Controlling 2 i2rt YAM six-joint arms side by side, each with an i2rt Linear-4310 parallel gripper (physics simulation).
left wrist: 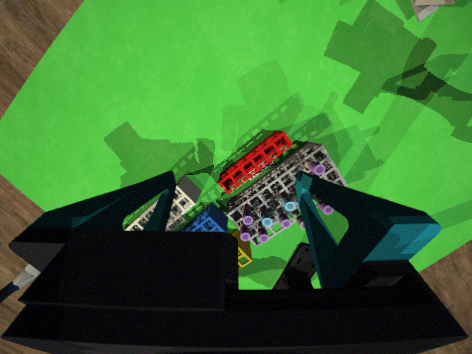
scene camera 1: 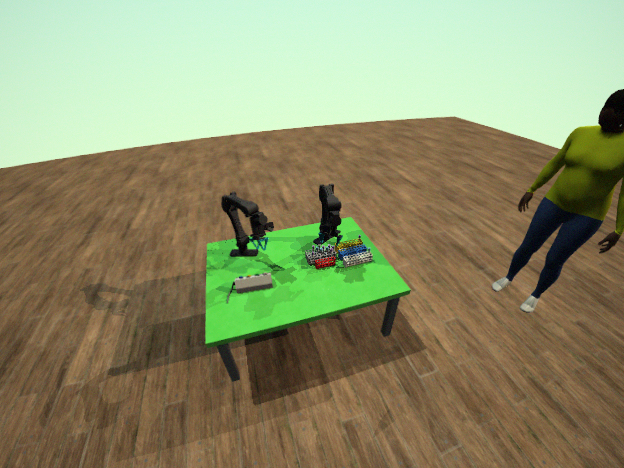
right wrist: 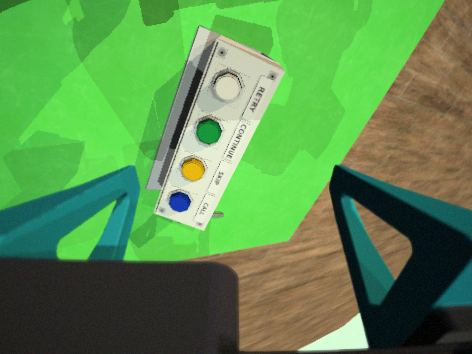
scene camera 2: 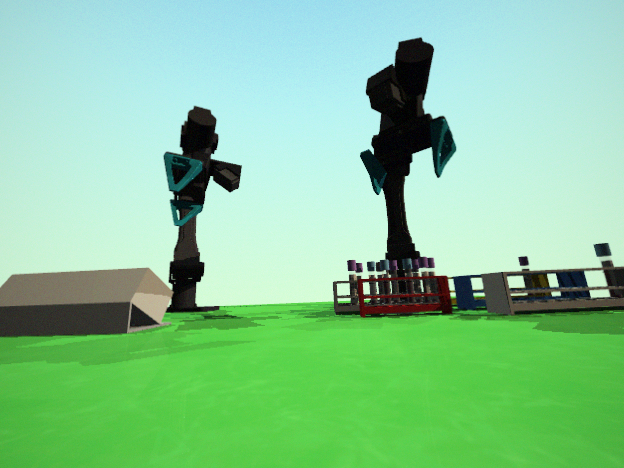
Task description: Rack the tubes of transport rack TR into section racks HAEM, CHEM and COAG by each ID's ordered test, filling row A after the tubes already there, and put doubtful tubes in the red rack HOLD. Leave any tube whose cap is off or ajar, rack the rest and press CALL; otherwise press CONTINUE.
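Frame: origin at the left arm's base, x left, y ahead, z down, level; centimetres.
Seen in the pictures: left gripper, fingertip midpoint: (left wrist: 235,177) (scene camera 1: 329,245) (scene camera 2: 404,185); right gripper, fingertip midpoint: (scene camera 1: 261,249) (right wrist: 234,176) (scene camera 2: 175,209); left arm's base at its link origin: (left wrist: 294,276) (scene camera 1: 324,238); right arm's base at its link origin: (scene camera 1: 244,253) (scene camera 2: 182,311).
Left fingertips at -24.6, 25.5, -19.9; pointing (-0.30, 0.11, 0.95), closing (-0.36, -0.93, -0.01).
Pixels of each thing's top centre, then the offset from my left fingertips to it, as dx, dy, dz. "spot": a spot on its surface instead.
- grey transport rack at a spot on its surface: (left wrist: 309,146) spot: -5.2, -12.1, +16.9
- red rack at its top centre: (left wrist: 254,164) (scene camera 2: 400,277) (scene camera 1: 325,259) +0.8, -3.8, +14.1
- white rack at a spot on its surface: (scene camera 2: 496,292) (left wrist: 188,187) spot: +9.6, +5.4, +17.0
- blue rack at its top centre: (left wrist: 180,254) (scene camera 2: 515,273) (scene camera 1: 352,248) +22.2, +2.7, +14.1
- yellow rack at its top centre: (left wrist: 206,278) (scene camera 1: 348,242) +26.2, -4.0, +14.1
- button box at its top centre: (right wrist: 225,163) (scene camera 2: 89,271) (scene camera 1: 252,275) -42.7, -23.8, +11.5
- white RETRY at its top centre: (right wrist: 229,90) -35.1, -21.9, +12.4
- green CONTINUE at its top centre: (right wrist: 210,136) -39.2, -24.6, +12.4
- yellow SKIP at its top centre: (right wrist: 194,174) -43.4, -27.3, +12.4
- blue CALL at its top centre: (right wrist: 180,207) -47.6, -30.0, +12.4
The grey transport rack (left wrist: 309,146) holds several tubes with purple and light-blue caps. The red rack (scene camera 1: 325,262) (scene camera 2: 403,302) (left wrist: 256,161) stands beside it, with no tube visible in it. The white rack (scene camera 2: 496,292) (left wrist: 189,188), blue rack (left wrist: 214,215) and yellow rack (left wrist: 243,256) are partly hidden in the left wrist view. My left gripper (scene camera 2: 409,183) (left wrist: 235,177) is open and empty, high above the racks. My right gripper (scene camera 2: 183,206) (right wrist: 234,176) is open and empty, above and away from the button box (scene camera 1: 253,283) (right wrist: 187,185). Tube IDs are unreadable.
The box has white RETRY (right wrist: 227,86), green CONTINUE (right wrist: 209,131), yellow SKIP (right wrist: 193,169) and blue CALL (right wrist: 180,201) buttons. A cable runs from the box. A person (scene camera 1: 579,171) stands beyond the table's right side.
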